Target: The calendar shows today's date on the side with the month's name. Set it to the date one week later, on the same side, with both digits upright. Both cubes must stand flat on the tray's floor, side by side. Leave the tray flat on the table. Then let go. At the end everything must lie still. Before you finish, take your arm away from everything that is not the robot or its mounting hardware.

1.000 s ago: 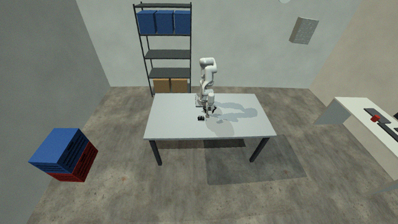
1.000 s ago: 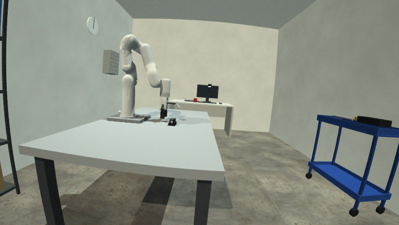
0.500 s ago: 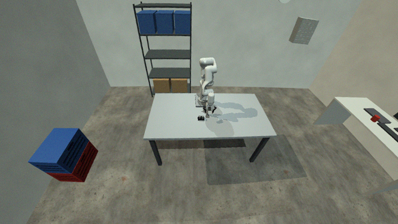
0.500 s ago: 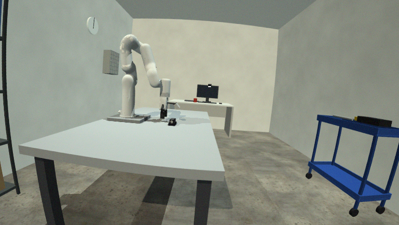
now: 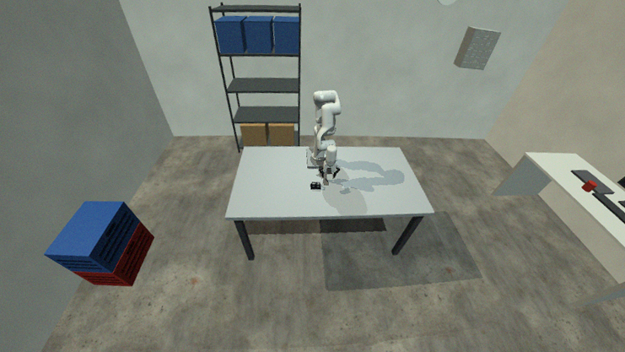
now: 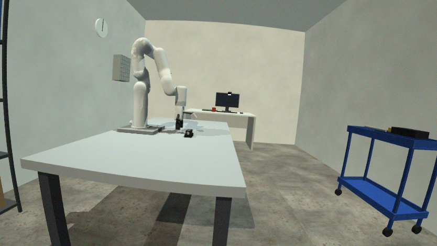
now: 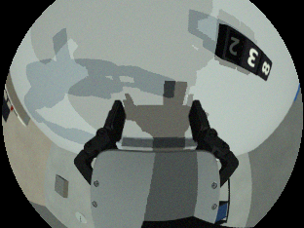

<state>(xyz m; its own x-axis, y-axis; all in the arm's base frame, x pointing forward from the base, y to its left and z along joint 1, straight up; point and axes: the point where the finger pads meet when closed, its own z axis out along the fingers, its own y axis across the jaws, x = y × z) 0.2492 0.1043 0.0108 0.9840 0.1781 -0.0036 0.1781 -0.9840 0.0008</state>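
Right now my hand is 11 cm to the left of the cube, 11 cm short of it and 1 cm above it.
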